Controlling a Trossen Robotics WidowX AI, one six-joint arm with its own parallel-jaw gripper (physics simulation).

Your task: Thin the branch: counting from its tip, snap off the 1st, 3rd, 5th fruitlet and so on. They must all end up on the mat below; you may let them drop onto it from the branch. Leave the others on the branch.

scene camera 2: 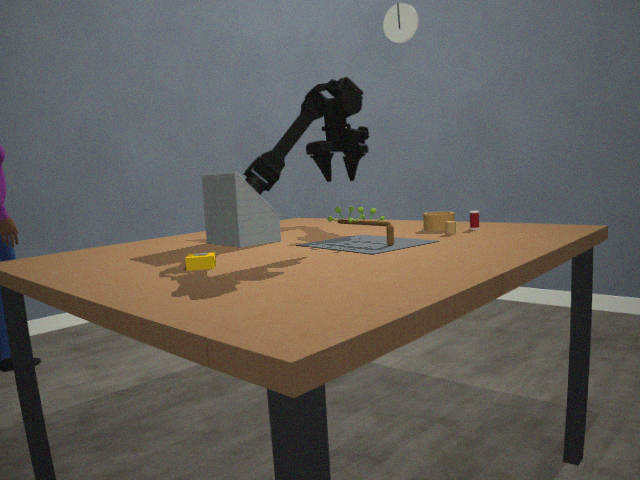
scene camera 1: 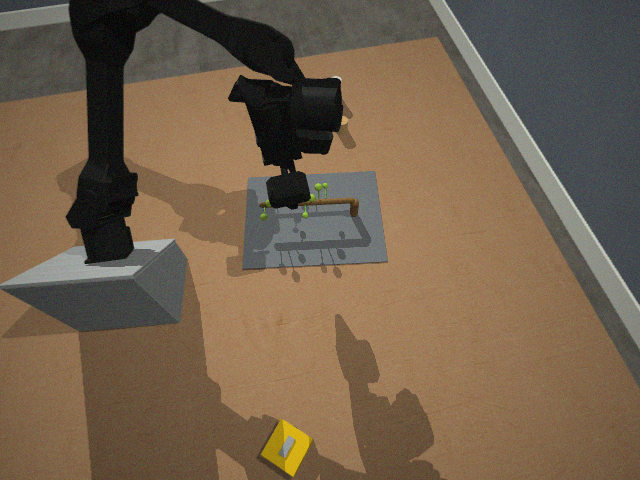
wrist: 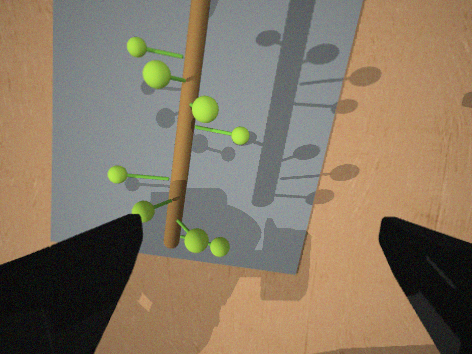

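Pixels of known places: gripper, fingertip midpoint: (scene camera 2: 341, 181) (wrist: 260, 226); arm's base, link origin: (scene camera 2: 245, 196) (scene camera 1: 110, 255).
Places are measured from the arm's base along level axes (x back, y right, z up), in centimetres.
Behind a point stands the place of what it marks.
Observation:
A brown branch (scene camera 1: 338, 200) @(x -42.5, y -7.3, z -7.5 cm) (scene camera 2: 369, 223) @(x -39.2, y -7.5, z -8.0 cm) (wrist: 183, 145) @(x -34.3, y -8.9, z -7.4 cm) runs level above the grey mat (scene camera 1: 361, 180) @(x -50.1, y -15.6, z -13.3 cm) (scene camera 2: 413, 241) @(x -47.9, y -14.5, z -13.3 cm) (wrist: 85, 125) @(x -35.3, y -18.2, z -13.3 cm), with several green fruitlets on thin stalks. In the wrist view, the two fruitlets nearest the tip, a larger one (wrist: 196, 240) @(x -28.8, y -7.8, z -3.9 cm) and a smaller one (wrist: 220, 247) @(x -27.1, y -6.4, z -6.3 cm), sit close together right of the branch. Another fruitlet (wrist: 143, 211) @(x -30.8, y -11.0, z -4.0 cm) is left of it, partly covered by the left finger; one more (wrist: 117, 174) @(x -32.6, y -13.3, z -6.4 cm) lies farther up. My gripper (scene camera 2: 340, 180) @(x -32.9, y -4.5, z 3.2 cm) (wrist: 260, 226) @(x -32.9, y -4.5, z 3.2 cm) is open and empty, pointing down well above the branch. In scene camera 1 it hides part of the branch.
A grey slanted pedestal (scene camera 1: 108, 304) @(x 0.8, y 8.3, z -1.8 cm) (scene camera 2: 222, 211) @(x 1.2, y 8.2, z -3.6 cm) carries the arm. A yellow block (scene camera 1: 299, 446) @(x -25.8, y 35.3, z -10.7 cm) (scene camera 2: 200, 261) @(x -26.2, y 36.7, z -11.7 cm) lies away from the mat. A wooden bowl (scene camera 2: 438, 222) @(x -42.8, y -37.3, z -10.9 cm), a small wooden cylinder (scene camera 1: 344, 120) @(x -50.1, y -32.1, z -10.0 cm) (scene camera 2: 450, 227) @(x -50.1, y -31.0, z -11.5 cm) and a red can (scene camera 2: 474, 220) @(x -51.5, y -43.9, z -10.8 cm) stand beyond the mat.

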